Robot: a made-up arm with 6 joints.
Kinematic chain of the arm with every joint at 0, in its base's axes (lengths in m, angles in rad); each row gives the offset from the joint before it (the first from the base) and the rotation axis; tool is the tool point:
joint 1: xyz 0 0 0.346 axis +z
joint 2: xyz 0.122 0 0 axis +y
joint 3: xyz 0 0 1.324 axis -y
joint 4: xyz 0 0 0.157 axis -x
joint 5: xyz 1.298 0 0 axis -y
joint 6: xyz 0.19 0 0 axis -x
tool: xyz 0 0 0
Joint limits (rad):
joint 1: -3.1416..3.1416
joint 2: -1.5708..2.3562
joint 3: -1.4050..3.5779
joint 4: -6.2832..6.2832
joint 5: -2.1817..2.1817
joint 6: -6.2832..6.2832
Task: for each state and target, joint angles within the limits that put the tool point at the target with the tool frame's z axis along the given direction. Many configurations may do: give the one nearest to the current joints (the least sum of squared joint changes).
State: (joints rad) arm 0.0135 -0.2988 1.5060 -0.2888 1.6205 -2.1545
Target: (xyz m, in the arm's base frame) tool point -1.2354 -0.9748 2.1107 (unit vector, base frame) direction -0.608 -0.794 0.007
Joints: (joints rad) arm 0.7122 -0.4908 1.8978 0.4629 2.1817 -2.6422
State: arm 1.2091 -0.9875 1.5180 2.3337 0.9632 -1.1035
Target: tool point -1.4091 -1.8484 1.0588 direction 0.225 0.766 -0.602
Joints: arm 0.9933 -1.0449 2.0014 2.0158 1.5944 -0.6116
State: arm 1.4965 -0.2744 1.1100 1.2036 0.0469 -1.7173
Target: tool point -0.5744 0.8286 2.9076 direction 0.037 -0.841 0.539
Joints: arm 2.1464 0.0390 0.9144 1.6986 0.1641 -1.2529
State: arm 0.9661 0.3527 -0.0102 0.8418 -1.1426 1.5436
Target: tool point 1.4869 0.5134 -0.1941 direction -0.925 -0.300 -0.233
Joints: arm 0.4440 0.9365 -0.4598 1.4691 -1.1842 1.5037
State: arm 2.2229 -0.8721 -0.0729 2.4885 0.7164 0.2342
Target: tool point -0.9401 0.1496 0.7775 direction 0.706 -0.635 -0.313
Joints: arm 2.9207 -0.2909 -0.9600 2.3905 0.4811 0.1792
